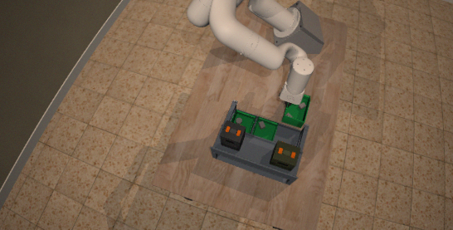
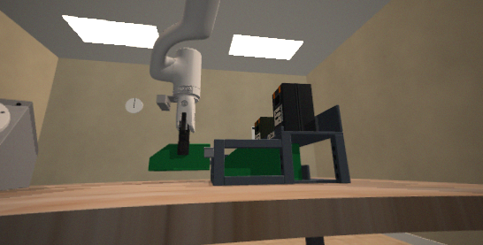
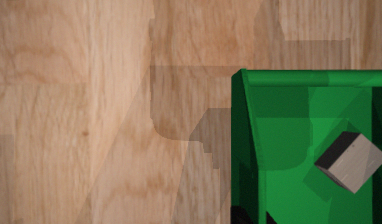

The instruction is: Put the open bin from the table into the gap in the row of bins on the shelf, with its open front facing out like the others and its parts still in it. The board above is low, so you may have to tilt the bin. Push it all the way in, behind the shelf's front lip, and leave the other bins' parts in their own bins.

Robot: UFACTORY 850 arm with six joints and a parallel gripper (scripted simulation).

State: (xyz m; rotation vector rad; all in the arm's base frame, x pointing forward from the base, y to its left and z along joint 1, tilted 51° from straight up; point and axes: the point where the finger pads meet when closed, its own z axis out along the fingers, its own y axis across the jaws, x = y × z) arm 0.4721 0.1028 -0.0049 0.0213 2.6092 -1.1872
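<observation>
Now: hand 5 cm to the right of the green bin and 2 cm above it. Also, from my hand: olive box (28 cm ahead, 6 cm above, 1 cm to the left); then grey shelf (20 cm ahead, 9 cm to the right, 3 cm below); then black box (25 cm ahead, 22 cm to the right, 7 cm above).
</observation>
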